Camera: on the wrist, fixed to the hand. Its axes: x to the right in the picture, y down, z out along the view.
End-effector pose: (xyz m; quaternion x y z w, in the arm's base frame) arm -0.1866 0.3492 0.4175 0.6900 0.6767 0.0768 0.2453
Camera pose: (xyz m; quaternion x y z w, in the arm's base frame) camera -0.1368 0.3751 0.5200 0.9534 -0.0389 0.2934 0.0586
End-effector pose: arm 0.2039 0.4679 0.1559 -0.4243 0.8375 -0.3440 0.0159
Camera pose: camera 0.1134 0.5417 0.1596 0.3631 0.8776 -0.2453 0.1946
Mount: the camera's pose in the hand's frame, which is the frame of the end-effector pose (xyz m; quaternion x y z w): 0.0056 0.0909 -0.0732 -0.0081 0.0800 0.7395 0.6684
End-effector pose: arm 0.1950 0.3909 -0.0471 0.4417 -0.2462 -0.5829 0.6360
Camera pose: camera 0.3044 0.3993 -0.0068 0.1546 -0.4356 0.1140 0.8794
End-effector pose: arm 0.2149 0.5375 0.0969 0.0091 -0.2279 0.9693 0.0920
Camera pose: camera 0.1946 0.4910 -0.0084 0.2407 0.1595 -0.7148 0.6370
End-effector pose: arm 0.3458 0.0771 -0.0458 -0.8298 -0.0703 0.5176 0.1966
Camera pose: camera 0.4053 -0.0226 -0.0584 0.6496 -0.5781 -0.4244 0.2524
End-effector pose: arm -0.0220 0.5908 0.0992 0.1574 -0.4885 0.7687 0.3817
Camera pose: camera -0.0834 0.6360 0.0107 0.3206 0.4186 -0.8047 0.2730
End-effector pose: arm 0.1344 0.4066 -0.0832 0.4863 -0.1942 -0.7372 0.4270
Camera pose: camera 0.2382 0.3606 -0.0556 0.2369 -0.4493 -0.1396 0.8500
